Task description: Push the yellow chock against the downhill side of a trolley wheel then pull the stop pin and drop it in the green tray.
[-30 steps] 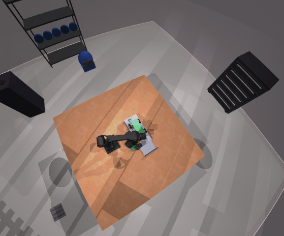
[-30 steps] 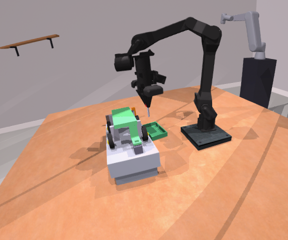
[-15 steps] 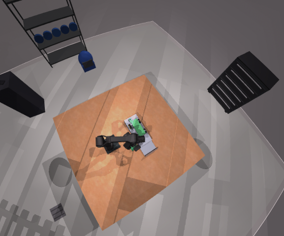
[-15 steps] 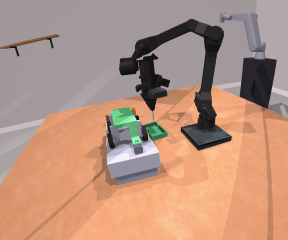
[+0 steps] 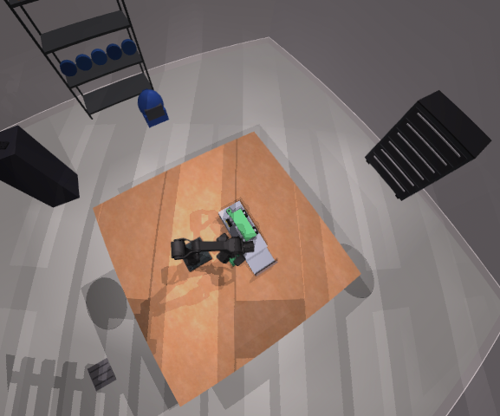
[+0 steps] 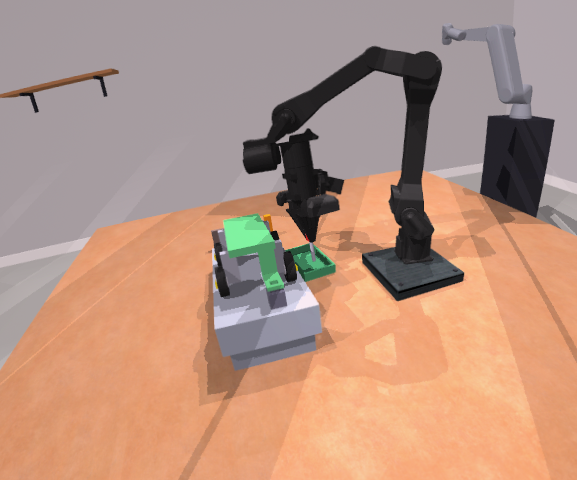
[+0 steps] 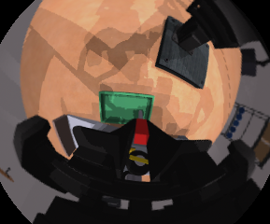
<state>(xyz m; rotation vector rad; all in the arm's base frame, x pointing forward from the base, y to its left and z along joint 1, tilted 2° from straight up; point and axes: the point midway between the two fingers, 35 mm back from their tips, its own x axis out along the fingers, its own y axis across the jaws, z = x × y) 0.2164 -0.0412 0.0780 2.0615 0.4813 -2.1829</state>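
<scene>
My gripper tip is now 80 mm short of the yellow chock, 20 mm to the left of it and 10 mm below it. The rest, counted from my gripper tip: red-headed stop pin (right at my gripper tip); then green-topped trolley (120 mm ahead, 100 mm to the left, 40 mm above).
</scene>
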